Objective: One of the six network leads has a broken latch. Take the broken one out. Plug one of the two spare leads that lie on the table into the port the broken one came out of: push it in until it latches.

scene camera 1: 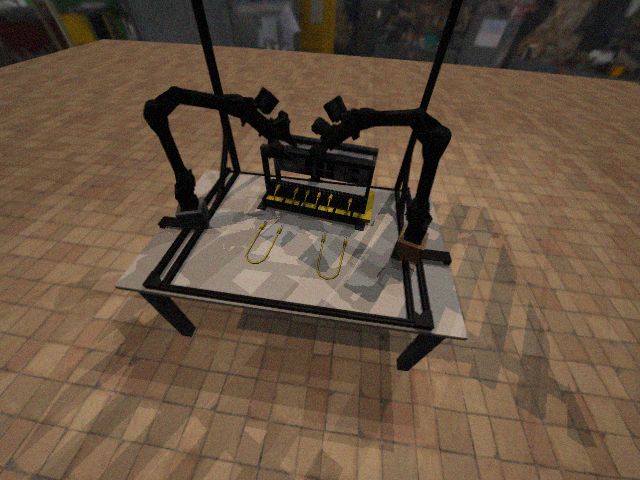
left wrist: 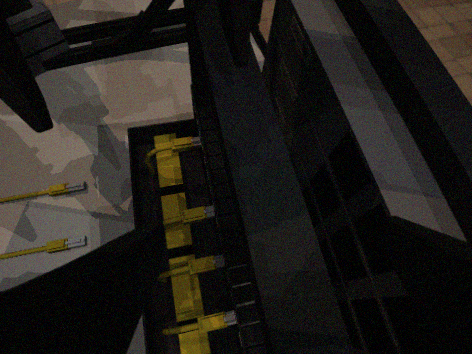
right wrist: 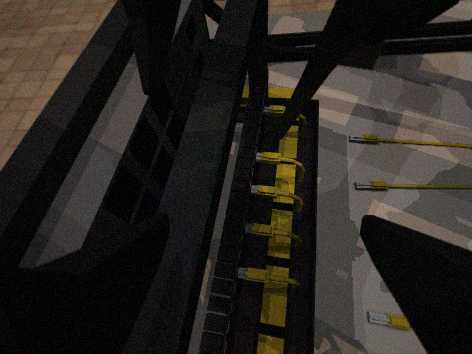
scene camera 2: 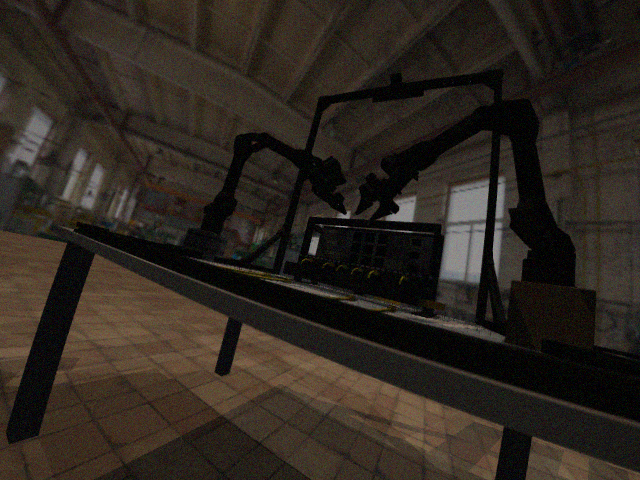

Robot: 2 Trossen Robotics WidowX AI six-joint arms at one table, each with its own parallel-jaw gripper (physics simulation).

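Where they show: left gripper, fingertip midpoint: (left wrist: 272,228) (right wrist: 211,115) (scene camera 2: 363,217); right gripper, fingertip midpoint: (scene camera 1: 294,153) (left wrist: 147,96) (right wrist: 264,223) (scene camera 2: 341,210); left arm's base, link origin: (scene camera 1: 413,236) (scene camera 2: 548,288); right arm's base, link origin: (scene camera 1: 189,205) (left wrist: 5,5) (scene camera 2: 209,233).
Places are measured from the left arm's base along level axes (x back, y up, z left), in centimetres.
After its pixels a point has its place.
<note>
A black patch-panel rack (scene camera 1: 361,151) @(x -32.1, y 15.0, z -23.6 cm) (scene camera 2: 375,223) @(x -42.4, y 14.9, z -9.2 cm) (left wrist: 256,182) @(x -50.1, y 16.0, z -8.8 cm) (right wrist: 199,147) @(x -49.5, y 16.0, z -9.5 cm) stands at the back middle of the table (scene camera 1: 223,271) @(x -59.5, y -10.2, z 41.1 cm). Several yellow leads (scene camera 1: 313,197) (left wrist: 197,213) @(x -53.9, y -0.7, z -5.0 cm) (right wrist: 267,157) @(x -38.8, y -0.7, z -8.1 cm) are plugged in a row along its base. Two spare yellow leads lie bent in a U in front of it, one to the left (scene camera 1: 263,245) and one near the middle (scene camera 1: 331,261); their plugs also show in the right wrist view (right wrist: 369,185) @(x -33.8, y -9.4, z 7.7 cm). My left gripper (scene camera 1: 322,133) (scene camera 2: 372,210) @(x -47.7, y 17.1, z -9.1 cm) is open and empty above the rack's top. My right gripper (scene camera 1: 286,130) (scene camera 2: 337,205) @(x -53.5, y 17.8, z -3.8 cm) is open and empty beside it.
A black frame (scene camera 1: 294,305) @(x -28.4, y -8.3, z 41.6 cm) runs around the table top, with two tall posts (scene camera 1: 210,62) @(x -94.7, y 41.3, z -11.3 cm) behind the arms. A brown box (scene camera 1: 409,248) @(x 0.0, y -1.6, z 5.0 cm) (scene camera 2: 532,310) @(x -1.9, y -4.4, z 5.0 cm) sits at the base of my left arm. A yellow strip (scene camera 1: 370,207) @(x -21.3, y -6.2, z -15.8 cm) lies under the rack's right end.
</note>
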